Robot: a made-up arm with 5 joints. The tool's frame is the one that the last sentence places.
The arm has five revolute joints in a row. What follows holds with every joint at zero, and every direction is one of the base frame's. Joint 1 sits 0.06 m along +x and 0.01 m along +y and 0.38 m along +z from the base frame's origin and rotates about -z. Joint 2 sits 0.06 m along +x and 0.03 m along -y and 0.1 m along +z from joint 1 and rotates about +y. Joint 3 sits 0.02 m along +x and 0.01 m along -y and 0.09 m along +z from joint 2 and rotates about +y. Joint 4 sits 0.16 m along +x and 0.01 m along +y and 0.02 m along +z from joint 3 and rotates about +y. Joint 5 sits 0.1 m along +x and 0.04 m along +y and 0.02 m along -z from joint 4 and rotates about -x. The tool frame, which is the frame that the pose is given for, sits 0.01 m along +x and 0.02 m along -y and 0.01 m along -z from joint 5; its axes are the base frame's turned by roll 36.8, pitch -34.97 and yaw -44.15 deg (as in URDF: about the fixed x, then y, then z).
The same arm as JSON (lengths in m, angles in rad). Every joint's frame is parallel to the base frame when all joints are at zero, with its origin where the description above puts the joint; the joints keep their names.
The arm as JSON. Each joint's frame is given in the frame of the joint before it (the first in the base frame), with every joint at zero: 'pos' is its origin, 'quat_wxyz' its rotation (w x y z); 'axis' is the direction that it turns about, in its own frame. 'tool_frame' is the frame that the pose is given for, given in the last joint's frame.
{"length_unit": "m", "angle_unit": "rad", "joints": [{"joint": "joint 1", "pos": [0.06, 0.01, 0.38], "quat_wxyz": [1.0, 0.0, 0.0, 0.0], "axis": [0.0, 0.0, -1.0]}, {"joint": "joint 2", "pos": [0.06, -0.03, 0.1], "quat_wxyz": [1.0, 0.0, 0.0, 0.0], "axis": [0.0, 1.0, 0.0]}, {"joint": "joint 3", "pos": [0.02, -0.01, 0.09], "quat_wxyz": [1.0, 0.0, 0.0, 0.0], "axis": [0.0, 1.0, 0.0]}, {"joint": "joint 4", "pos": [0.16, 0.01, 0.02], "quat_wxyz": [1.0, 0.0, 0.0, 0.0], "axis": [0.0, 1.0, 0.0]}, {"joint": "joint 5", "pos": [0.1, 0.04, -0.02], "quat_wxyz": [1.0, 0.0, 0.0, 0.0], "axis": [-1.0, 0.0, 0.0]}], "tool_frame": {"pos": [0.01, -0.02, -0.01], "quat_wxyz": [0.87433, 0.17185, -0.377342, -0.252243]}}
